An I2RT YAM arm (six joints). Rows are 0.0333 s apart.
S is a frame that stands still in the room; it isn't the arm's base.
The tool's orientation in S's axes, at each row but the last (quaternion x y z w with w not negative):
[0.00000 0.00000 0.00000 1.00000]
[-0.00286 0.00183 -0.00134 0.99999]
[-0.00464 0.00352 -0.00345 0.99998]
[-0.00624 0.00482 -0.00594 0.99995]
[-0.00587 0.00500 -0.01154 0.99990]
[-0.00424 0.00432 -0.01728 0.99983]
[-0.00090 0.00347 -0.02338 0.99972]
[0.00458 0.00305 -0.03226 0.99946]
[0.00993 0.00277 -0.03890 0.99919]
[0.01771 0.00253 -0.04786 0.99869]
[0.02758 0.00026 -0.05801 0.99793]
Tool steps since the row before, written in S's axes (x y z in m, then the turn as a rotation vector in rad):
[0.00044 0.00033 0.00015 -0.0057 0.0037 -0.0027]
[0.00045 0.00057 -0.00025 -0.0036 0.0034 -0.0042]
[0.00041 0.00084 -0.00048 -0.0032 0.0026 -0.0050]
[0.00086 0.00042 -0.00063 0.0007 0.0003 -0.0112]
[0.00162 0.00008 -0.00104 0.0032 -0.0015 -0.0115]
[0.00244 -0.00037 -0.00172 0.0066 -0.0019 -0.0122]
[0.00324 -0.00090 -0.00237 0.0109 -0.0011 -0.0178]
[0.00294 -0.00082 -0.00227 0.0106 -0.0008 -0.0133]
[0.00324 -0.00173 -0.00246 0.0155 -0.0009 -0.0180]
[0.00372 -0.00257 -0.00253 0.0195 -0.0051 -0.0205]
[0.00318 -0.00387 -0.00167 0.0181 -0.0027 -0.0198]
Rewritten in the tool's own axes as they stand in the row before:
[0.00044 0.00033 0.00015 -0.0057 0.0037 -0.0027]
[0.00045 0.00057 -0.00025 -0.0036 0.0034 -0.0042]
[0.00041 0.00085 -0.00047 -0.0032 0.0026 -0.0050]
[0.00086 0.00044 -0.00062 0.0008 0.0004 -0.0112]
[0.00163 0.00013 -0.00102 0.0033 -0.0013 -0.0115]
[0.00247 -0.00027 -0.00170 0.0068 -0.0016 -0.0122]
[0.00329 -0.00074 -0.00235 0.0111 -0.0006 -0.0177]
[0.00300 -0.00065 -0.00225 0.0107 -0.0002 -0.0132]
[0.00338 -0.00152 -0.00241 0.0156 0.0000 -0.0179]
[0.00397 -0.00229 -0.00242 0.0200 -0.0039 -0.0202]
[0.00361 -0.00356 -0.00146 0.0184 -0.0017 -0.0197]

